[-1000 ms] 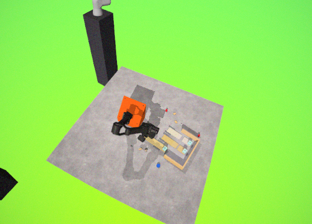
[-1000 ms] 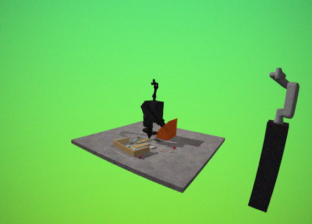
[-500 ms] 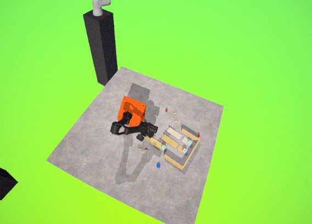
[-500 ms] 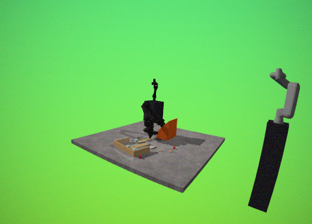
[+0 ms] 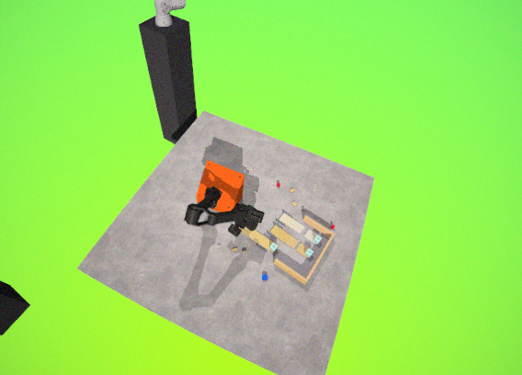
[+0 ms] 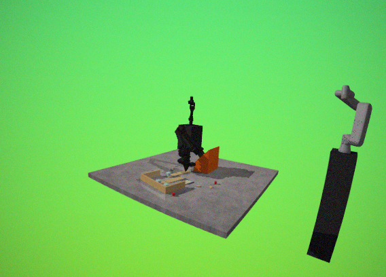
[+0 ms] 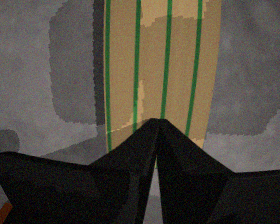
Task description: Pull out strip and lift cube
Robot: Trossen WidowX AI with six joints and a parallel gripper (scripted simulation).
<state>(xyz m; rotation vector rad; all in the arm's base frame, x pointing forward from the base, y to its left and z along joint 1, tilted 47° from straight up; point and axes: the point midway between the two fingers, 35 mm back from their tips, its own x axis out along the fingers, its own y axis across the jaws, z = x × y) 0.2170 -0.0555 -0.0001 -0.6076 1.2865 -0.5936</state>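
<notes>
Now: gripper tip 22 cm short of the cross-hatched strip and 8 cm to the right of it. From my gripper tip the other things lie so: blue piece: 25 cm ahead, 17 cm to the right.
</notes>
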